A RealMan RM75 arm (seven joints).
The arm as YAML. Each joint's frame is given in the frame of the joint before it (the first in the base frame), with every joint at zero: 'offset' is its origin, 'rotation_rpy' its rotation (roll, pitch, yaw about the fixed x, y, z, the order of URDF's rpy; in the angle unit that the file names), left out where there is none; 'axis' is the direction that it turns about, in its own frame. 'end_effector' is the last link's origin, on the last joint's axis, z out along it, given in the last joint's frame.
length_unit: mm
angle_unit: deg
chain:
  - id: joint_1
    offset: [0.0, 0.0, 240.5]
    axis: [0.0, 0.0, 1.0]
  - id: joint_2
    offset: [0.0, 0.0, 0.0]
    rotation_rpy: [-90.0, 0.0, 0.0]
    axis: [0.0, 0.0, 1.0]
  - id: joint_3
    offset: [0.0, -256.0, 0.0]
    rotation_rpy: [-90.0, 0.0, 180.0]
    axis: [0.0, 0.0, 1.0]
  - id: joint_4
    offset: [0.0, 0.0, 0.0]
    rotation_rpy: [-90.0, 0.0, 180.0]
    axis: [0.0, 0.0, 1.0]
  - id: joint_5
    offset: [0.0, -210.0, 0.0]
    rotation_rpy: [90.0, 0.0, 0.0]
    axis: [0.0, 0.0, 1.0]
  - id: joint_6
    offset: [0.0, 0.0, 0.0]
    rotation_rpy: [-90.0, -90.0, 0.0]
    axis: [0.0, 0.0, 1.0]
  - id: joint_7
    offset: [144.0, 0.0, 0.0]
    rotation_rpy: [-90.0, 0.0, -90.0]
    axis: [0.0, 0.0, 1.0]
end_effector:
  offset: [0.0, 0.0, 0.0]
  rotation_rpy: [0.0, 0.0, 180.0]
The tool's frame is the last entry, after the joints.
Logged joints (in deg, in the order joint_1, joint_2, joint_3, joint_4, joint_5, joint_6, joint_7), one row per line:
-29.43, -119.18, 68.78, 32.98, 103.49, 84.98, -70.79
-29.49, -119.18, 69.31, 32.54, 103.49, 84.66, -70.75
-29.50, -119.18, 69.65, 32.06, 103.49, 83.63, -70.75
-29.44, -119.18, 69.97, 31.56, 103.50, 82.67, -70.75
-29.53, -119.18, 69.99, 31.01, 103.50, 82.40, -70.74
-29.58, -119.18, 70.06, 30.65, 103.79, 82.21, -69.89
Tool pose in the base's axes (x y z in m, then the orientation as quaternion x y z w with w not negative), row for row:
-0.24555, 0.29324, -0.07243, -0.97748, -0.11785, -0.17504, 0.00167
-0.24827, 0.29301, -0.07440, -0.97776, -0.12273, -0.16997, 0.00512
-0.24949, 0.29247, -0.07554, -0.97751, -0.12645, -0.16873, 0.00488
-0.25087, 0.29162, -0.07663, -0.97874, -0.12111, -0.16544, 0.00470
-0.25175, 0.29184, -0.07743, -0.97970, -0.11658, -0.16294, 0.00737
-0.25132, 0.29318, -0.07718, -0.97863, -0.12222, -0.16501, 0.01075
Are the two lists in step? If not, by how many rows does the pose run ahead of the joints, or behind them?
The pose runs 2 rows ahead of the joints: the pose in row i belongs to the joints in row i + 2.
